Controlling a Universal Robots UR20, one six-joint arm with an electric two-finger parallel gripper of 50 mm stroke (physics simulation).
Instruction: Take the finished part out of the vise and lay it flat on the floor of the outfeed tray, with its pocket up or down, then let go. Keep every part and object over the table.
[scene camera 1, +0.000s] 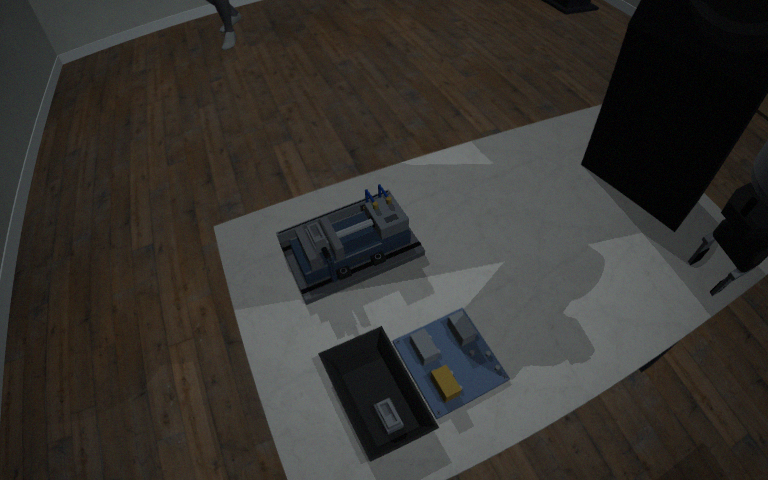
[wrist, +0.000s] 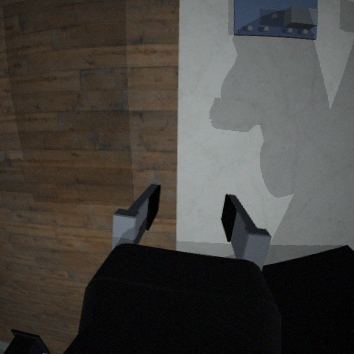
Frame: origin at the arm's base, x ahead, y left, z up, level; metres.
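Seen in the pictures: gripper, between the fingertips: (scene camera 1: 704, 275) (wrist: 190, 202).
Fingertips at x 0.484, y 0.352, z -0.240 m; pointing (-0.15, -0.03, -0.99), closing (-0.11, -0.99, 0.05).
Offsets run from my fingertips to a thing's top centre. "pt": to the spot under its first point.
The finished part @[dy -0.541, dx +0.458, dz -0.244 m] (scene camera 1: 315, 233) is a small grey block with a pocket on top, seated between the jaws at the left end of the vise @[dy -0.545, dx +0.385, dz -0.260 m] (scene camera 1: 362, 244). The outfeed tray @[pt dy -0.083, dx +0.498, dz -0.333 m] (scene camera 1: 390, 444) is a dark open box at the front of the table. A light grey pocketed part @[dy -0.136, dx +0.477, dz -0.312 m] (scene camera 1: 389, 414) lies on its floor near the front end, pocket up. My gripper (scene camera 1: 704, 276) (wrist: 190, 202) is open and empty, above the table's right edge, far from vise and tray. The vise and the tray do not show in the wrist view.
A blue plate @[dy -0.191, dx +0.312, dz -0.351 m] (scene camera 1: 470, 380) (wrist: 247, 6) beside the tray bears two grey blocks @[dy -0.235, dx +0.352, dz -0.315 m] (scene camera 1: 424, 345) @[dy -0.238, dx +0.262, dz -0.315 m] (scene camera 1: 462, 328), a yellow block @[dy -0.145, dx +0.351, dz -0.316 m] (scene camera 1: 446, 383) and small pegs. Blue hooks and brass fittings rise from the vise's right end. A large black column (scene camera 1: 673, 113) stands at the right.
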